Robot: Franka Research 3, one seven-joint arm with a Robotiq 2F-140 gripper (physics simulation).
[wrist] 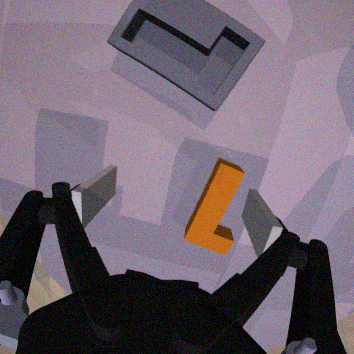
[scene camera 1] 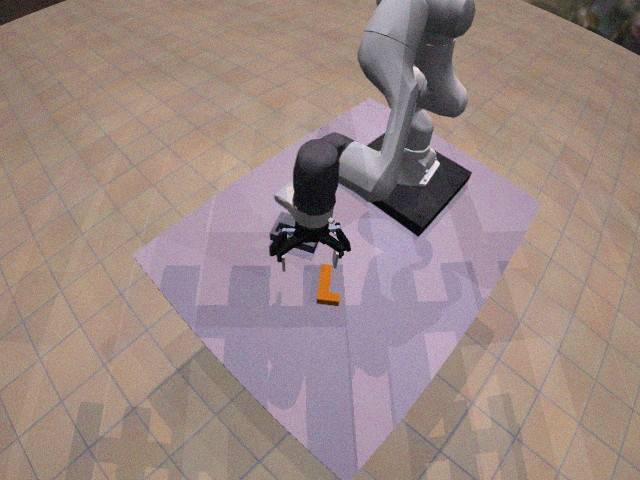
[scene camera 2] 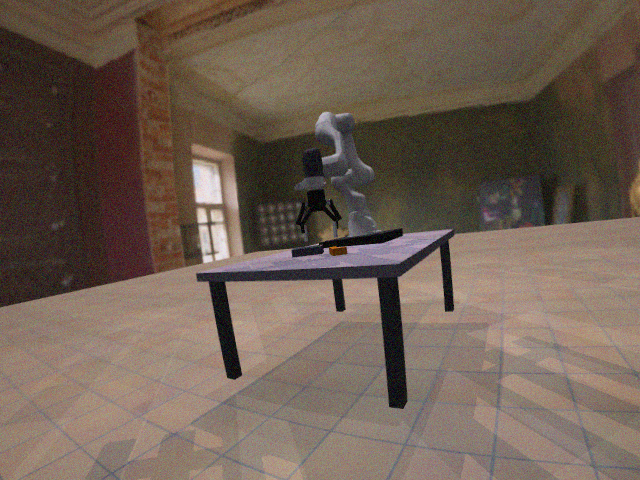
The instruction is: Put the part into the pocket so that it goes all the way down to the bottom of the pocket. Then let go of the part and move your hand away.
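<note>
The orange L-shaped part (scene camera 1: 324,281) (scene camera 2: 338,251) (wrist: 215,205) lies flat on the table. In the wrist view its long leg slants up to the right and its short foot is at the lower end. The grey block (scene camera 2: 307,251) (wrist: 200,20) with the L-shaped pocket (wrist: 175,55) lies apart from the part, beyond it at the top of the wrist view. The pocket is empty. In scene camera 1 the arm partly hides the block. My gripper (scene camera 1: 309,263) (scene camera 2: 320,234) (wrist: 179,191) is open and empty above the table, with the part nearer its right finger in the wrist view.
The arm's black base plate (scene camera 1: 423,217) (scene camera 2: 372,238) lies behind the block and the part. The lilac table (scene camera 1: 248,351) (scene camera 2: 305,272) has its edges well out from the part. Shadows of the arm and other shapes cross its top.
</note>
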